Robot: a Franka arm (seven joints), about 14 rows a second.
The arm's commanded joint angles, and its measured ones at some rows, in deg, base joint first. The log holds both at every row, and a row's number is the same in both.
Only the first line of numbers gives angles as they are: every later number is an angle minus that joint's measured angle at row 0.
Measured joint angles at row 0:
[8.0 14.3 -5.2 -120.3 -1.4 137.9 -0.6]
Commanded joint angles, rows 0 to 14:
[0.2 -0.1 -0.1 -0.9 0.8 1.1 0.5]
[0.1 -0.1 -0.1 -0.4 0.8 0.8 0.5]
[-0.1 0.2 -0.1 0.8 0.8 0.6 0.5]
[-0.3 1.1 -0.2 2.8 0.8 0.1 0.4]
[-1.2 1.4 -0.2 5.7 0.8 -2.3 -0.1]
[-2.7 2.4 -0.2 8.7 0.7 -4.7 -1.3]
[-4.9 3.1 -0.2 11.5 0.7 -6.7 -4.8]
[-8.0 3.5 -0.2 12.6 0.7 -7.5 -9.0]
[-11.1 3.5 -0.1 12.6 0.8 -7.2 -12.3]
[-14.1 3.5 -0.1 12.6 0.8 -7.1 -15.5]
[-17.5 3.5 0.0 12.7 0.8 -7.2 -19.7]
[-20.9 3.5 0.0 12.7 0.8 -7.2 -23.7]
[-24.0 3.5 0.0 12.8 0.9 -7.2 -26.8]
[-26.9 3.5 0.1 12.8 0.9 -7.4 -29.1]
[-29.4 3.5 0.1 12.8 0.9 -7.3 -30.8]
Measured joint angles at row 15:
[-25.4 2.9 -1.1 11.3 0.0 -6.0 -27.4]
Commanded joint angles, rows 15 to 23:
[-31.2 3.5 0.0 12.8 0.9 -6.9 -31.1]
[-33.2 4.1 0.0 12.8 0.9 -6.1 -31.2]
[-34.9 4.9 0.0 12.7 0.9 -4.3 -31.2]
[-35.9 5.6 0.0 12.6 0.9 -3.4 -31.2]
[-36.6 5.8 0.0 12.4 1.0 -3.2 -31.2]
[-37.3 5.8 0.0 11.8 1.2 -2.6 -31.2]
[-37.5 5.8 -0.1 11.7 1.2 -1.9 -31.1]
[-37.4 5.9 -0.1 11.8 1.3 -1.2 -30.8]
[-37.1 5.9 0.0 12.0 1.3 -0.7 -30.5]
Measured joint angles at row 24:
[-36.7 5.7 -1.0 11.4 0.1 -2.0 -30.6]
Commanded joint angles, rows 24 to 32:
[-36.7 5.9 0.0 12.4 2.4 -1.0 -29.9]
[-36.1 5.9 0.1 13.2 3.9 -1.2 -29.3]
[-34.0 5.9 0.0 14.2 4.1 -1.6 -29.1]
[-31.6 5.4 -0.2 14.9 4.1 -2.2 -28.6]
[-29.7 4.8 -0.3 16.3 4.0 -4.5 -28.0]
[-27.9 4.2 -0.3 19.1 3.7 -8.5 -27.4]
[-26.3 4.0 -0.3 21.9 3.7 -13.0 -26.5]
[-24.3 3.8 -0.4 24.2 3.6 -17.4 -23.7]
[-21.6 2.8 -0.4 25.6 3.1 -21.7 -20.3]
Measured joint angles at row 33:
[-25.1 4.2 0.2 22.6 3.0 -14.6 -24.3]
